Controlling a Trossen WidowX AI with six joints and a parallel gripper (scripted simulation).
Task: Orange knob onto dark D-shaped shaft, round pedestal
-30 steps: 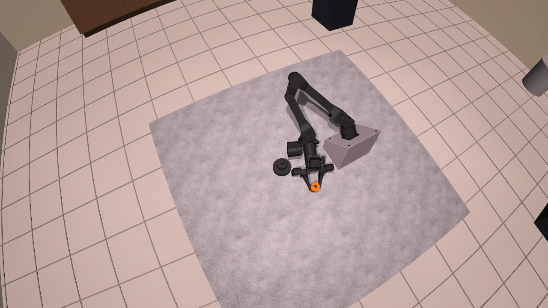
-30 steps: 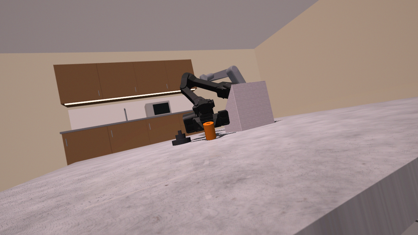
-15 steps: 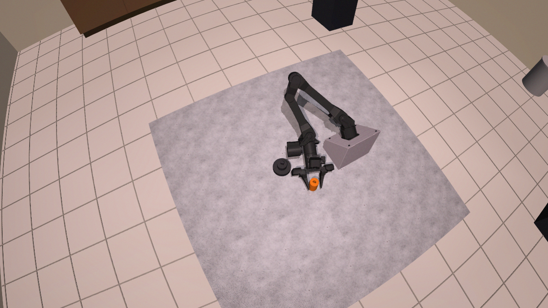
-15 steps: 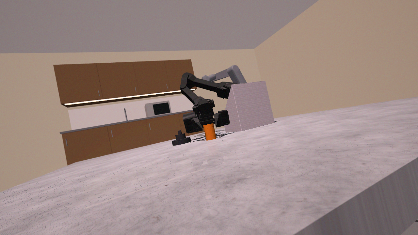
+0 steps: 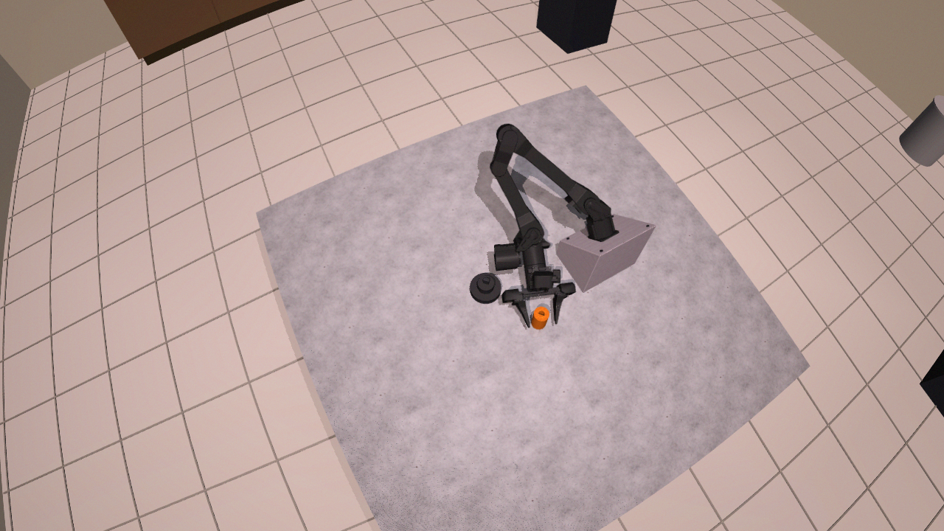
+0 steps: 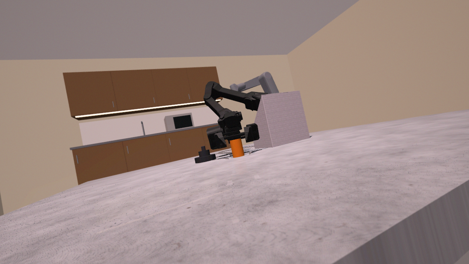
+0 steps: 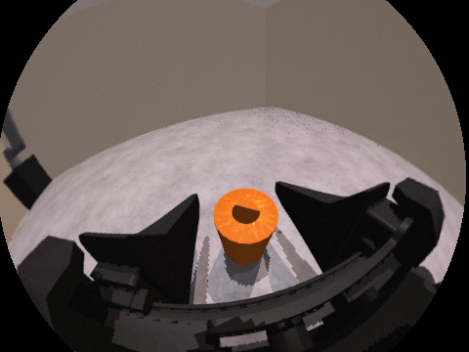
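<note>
My gripper tip is now 3 cm to the left of the orange knob, 2 cm above it and 1 cm past it. The rest, counted from my gripper tip: dark round pedestal 18 cm to the right, 6 cm ahead, 2 cm below.
</note>
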